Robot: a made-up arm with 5 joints. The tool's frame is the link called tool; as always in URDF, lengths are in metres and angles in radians. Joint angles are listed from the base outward.
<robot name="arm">
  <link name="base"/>
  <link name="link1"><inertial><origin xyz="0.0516 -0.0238 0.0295"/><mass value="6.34"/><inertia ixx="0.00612" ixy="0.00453" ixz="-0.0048" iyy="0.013" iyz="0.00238" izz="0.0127"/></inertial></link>
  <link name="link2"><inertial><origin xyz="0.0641 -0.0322 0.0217"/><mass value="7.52"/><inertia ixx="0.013" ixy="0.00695" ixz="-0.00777" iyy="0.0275" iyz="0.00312" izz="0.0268"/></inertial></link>
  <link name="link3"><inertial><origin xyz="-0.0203 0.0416 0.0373"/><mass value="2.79"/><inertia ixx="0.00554" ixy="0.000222" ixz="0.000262" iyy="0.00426" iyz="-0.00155" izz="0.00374"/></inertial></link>
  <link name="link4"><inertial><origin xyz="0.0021 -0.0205 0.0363"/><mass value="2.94"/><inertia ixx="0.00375" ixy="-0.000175" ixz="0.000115" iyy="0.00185" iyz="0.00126" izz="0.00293"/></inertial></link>
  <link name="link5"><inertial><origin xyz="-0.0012 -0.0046 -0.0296"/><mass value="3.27"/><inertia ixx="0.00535" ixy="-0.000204" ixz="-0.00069" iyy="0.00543" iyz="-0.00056" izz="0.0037"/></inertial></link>
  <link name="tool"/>
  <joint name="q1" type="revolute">
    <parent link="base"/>
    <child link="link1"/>
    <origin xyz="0 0 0.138" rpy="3.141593 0 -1.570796"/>
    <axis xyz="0 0 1"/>
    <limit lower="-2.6" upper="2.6"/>
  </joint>
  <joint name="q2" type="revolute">
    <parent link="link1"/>
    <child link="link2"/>
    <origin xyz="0.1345 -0.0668 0.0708" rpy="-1.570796 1.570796 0"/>
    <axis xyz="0 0 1"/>
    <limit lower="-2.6" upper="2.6"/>
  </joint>
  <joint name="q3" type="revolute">
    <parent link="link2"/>
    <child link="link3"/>
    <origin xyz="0.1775 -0.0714 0.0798" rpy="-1.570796 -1.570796 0"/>
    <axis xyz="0 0 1"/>
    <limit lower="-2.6" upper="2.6"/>
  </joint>
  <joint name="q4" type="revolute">
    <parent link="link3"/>
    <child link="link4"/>
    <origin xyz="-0.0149 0.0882 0.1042" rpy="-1.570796 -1.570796 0"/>
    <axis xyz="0 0 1"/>
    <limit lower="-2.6" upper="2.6"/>
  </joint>
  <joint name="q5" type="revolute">
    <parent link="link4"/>
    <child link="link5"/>
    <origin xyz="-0.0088 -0.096 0.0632" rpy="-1.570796 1.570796 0"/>
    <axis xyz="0 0 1"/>
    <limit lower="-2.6" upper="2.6"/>
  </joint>
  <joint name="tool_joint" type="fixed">
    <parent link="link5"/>
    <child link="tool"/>
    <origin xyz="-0.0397 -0.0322 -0.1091" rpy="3.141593 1.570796 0"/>
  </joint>
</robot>
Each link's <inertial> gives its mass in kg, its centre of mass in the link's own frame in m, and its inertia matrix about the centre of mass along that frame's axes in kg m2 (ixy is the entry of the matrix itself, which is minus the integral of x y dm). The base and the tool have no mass. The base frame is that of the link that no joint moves.
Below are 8 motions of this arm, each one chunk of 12 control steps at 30 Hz.
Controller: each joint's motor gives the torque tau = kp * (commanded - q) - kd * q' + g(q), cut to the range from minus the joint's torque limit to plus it. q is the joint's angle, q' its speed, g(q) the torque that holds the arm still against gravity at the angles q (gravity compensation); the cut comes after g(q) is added. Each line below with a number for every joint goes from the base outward.
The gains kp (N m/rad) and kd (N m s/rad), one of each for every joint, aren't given. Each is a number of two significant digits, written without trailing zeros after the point. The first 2 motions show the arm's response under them.
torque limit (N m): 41 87 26 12 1.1
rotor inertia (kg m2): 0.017 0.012 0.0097 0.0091 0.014
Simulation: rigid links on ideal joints. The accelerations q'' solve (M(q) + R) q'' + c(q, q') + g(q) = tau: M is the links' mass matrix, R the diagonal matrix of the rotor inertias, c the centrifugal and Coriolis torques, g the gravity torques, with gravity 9.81 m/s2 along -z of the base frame. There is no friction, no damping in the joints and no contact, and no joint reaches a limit. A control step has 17 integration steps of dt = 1/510 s. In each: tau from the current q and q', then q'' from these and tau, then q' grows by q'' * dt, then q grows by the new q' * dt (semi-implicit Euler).
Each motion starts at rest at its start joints. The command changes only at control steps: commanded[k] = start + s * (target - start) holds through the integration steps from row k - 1 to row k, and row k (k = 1, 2, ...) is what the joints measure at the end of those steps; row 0 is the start. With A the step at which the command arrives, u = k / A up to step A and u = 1 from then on. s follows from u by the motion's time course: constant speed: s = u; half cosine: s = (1 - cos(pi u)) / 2; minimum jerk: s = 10 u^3 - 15 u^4 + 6 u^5; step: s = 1 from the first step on.
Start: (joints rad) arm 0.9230 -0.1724 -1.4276 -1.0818 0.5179
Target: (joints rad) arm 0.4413 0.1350 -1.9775 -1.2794 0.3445
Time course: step
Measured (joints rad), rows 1 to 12:
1: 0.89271 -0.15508 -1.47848 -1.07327 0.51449
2: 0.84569 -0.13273 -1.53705 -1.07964 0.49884
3: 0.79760 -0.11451 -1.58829 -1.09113 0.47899
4: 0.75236 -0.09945 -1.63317 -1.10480 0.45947
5: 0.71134 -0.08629 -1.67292 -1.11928 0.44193
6: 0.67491 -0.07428 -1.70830 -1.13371 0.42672
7: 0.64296 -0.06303 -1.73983 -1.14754 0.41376
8: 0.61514 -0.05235 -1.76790 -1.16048 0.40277
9: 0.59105 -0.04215 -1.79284 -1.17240 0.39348
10: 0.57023 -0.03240 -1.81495 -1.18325 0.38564
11: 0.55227 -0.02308 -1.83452 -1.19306 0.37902
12: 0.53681 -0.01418 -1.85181 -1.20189 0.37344
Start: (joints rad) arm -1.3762 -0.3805 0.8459 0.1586 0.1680
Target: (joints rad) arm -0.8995 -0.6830 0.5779 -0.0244 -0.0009
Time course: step
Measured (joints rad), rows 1 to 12:
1: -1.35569 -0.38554 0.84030 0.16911 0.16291
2: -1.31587 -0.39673 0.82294 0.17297 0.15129
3: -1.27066 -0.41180 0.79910 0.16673 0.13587
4: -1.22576 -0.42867 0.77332 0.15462 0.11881
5: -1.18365 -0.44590 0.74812 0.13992 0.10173
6: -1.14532 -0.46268 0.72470 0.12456 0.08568
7: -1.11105 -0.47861 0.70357 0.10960 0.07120
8: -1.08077 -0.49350 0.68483 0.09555 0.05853
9: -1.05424 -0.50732 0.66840 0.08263 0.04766
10: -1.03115 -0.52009 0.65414 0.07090 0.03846
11: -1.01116 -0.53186 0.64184 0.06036 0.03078
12: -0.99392 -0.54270 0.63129 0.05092 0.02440
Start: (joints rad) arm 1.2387 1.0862 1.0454 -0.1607 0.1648
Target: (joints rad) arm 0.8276 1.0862 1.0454 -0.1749 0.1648
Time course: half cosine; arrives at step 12
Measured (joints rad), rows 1 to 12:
1: 1.23806 1.08614 1.04572 -0.16087 0.16479
2: 1.23547 1.08596 1.04676 -0.16142 0.16478
3: 1.22967 1.08566 1.04852 -0.16237 0.16482
4: 1.21976 1.08528 1.05076 -0.16362 0.16493
5: 1.20524 1.08486 1.05318 -0.16507 0.16511
6: 1.18606 1.08445 1.05545 -0.16655 0.16532
7: 1.16263 1.08410 1.05726 -0.16795 0.16554
8: 1.13574 1.08384 1.05838 -0.16914 0.16571
9: 1.10654 1.08371 1.05864 -0.17002 0.16582
10: 1.07642 1.08373 1.05793 -0.17053 0.16582
11: 1.04691 1.08390 1.05628 -0.17063 0.16573
12: 1.01955 1.08423 1.05374 -0.17030 0.16553

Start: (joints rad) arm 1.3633 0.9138 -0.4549 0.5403 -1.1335
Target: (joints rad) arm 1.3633 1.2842 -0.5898 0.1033 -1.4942
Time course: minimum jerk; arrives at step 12
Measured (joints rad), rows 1 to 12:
1: 1.36330 0.91386 -0.45496 0.54012 -1.13359
2: 1.36334 0.91430 -0.45538 0.53889 -1.13433
3: 1.36341 0.91572 -0.45664 0.53531 -1.13685
4: 1.36353 0.91880 -0.45921 0.52818 -1.14261
5: 1.36370 0.92417 -0.46341 0.51676 -1.15289
6: 1.36390 0.93224 -0.46937 0.50092 -1.16848
7: 1.36409 0.94313 -0.47694 0.48118 -1.18941
8: 1.36426 0.95660 -0.48576 0.45860 -1.21495
9: 1.36438 0.97209 -0.49534 0.43462 -1.24365
10: 1.36440 0.98884 -0.50509 0.41079 -1.27363
11: 1.36433 1.00600 -0.51446 0.38846 -1.30290
12: 1.36417 1.02288 -0.52309 0.36831 -1.32985

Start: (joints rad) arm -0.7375 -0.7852 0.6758 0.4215 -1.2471
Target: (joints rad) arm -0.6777 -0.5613 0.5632 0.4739 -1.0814
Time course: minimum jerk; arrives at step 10
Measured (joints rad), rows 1 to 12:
1: -0.73748 -0.78513 0.67575 0.42145 -1.24705
2: -0.73734 -0.78464 0.67538 0.42118 -1.24664
3: -0.73684 -0.78312 0.67421 0.42060 -1.24522
4: -0.73570 -0.77993 0.67174 0.41985 -1.24195
5: -0.73367 -0.77466 0.66760 0.41926 -1.23612
6: -0.73064 -0.76725 0.66169 0.41919 -1.22741
7: -0.72665 -0.75802 0.65419 0.41997 -1.21601
8: -0.72192 -0.74758 0.64562 0.42177 -1.20262
9: -0.71682 -0.73670 0.63662 0.42453 -1.18830
10: -0.71173 -0.72605 0.62783 0.42799 -1.17417
11: -0.70692 -0.71593 0.61964 0.43169 -1.16102
12: -0.70256 -0.70641 0.61221 0.43533 -1.14923

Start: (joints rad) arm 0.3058 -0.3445 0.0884 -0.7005 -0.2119
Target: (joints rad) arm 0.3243 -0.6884 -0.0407 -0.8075 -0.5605
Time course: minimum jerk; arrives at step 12
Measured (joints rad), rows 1 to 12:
1: 0.30579 -0.34454 0.08835 -0.70046 -0.21197
2: 0.30574 -0.34488 0.08800 -0.70022 -0.21253
3: 0.30562 -0.34602 0.08694 -0.69966 -0.21454
4: 0.30544 -0.34858 0.08475 -0.69884 -0.21926
5: 0.30524 -0.35318 0.08111 -0.69800 -0.22792
6: 0.30513 -0.36023 0.07586 -0.69752 -0.24137
7: 0.30521 -0.36989 0.06906 -0.69780 -0.25983
8: 0.30559 -0.38200 0.06094 -0.69922 -0.28286
9: 0.30633 -0.39612 0.05195 -0.70201 -0.30932
10: 0.30745 -0.41158 0.04262 -0.70624 -0.33762
11: 0.30892 -0.42760 0.03348 -0.71179 -0.36598
12: 0.31066 -0.44351 0.02491 -0.71828 -0.39281

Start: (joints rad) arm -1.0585 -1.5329 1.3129 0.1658 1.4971
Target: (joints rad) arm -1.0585 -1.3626 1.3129 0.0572 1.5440
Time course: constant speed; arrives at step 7
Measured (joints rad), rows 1 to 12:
1: -1.05848 -1.53184 1.31276 0.16496 1.49731
2: -1.05844 -1.52937 1.31255 0.16309 1.49809
3: -1.05838 -1.52557 1.31235 0.16026 1.49957
4: -1.05833 -1.52051 1.31218 0.15654 1.50174
5: -1.05828 -1.51426 1.31204 0.15199 1.50456
6: -1.05824 -1.50689 1.31194 0.14668 1.50796
7: -1.05821 -1.49849 1.31186 0.14065 1.51186
8: -1.05820 -1.49016 1.31194 0.13480 1.51597
9: -1.05823 -1.48232 1.31210 0.12937 1.51989
10: -1.05827 -1.47496 1.31227 0.12432 1.52342
11: -1.05832 -1.46804 1.31242 0.11962 1.52652
12: -1.05837 -1.46155 1.31256 0.11525 1.52920

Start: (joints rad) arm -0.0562 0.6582 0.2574 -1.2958 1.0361
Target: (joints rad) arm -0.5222 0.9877 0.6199 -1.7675 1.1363
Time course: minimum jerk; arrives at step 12
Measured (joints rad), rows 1 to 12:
1: -0.05643 0.65822 0.25759 -1.29601 1.03612
2: -0.05805 0.65843 0.25892 -1.29744 1.03630
3: -0.06287 0.65923 0.26275 -1.30141 1.03696
4: -0.07268 0.66122 0.27040 -1.30901 1.03852
5: -0.08873 0.66503 0.28275 -1.32081 1.04135
6: -0.11140 0.67114 0.30009 -1.33672 1.04568
7: -0.14012 0.67981 0.32201 -1.35607 1.05151
8: -0.17344 0.69098 0.34740 -1.37773 1.05862
9: -0.20923 0.70432 0.37464 -1.40042 1.06659
10: -0.24510 0.71924 0.40187 -1.42292 1.07485
11: -0.27886 0.73500 0.42738 -1.44437 1.08287
12: -0.30914 0.75083 0.45014 -1.46446 1.09019

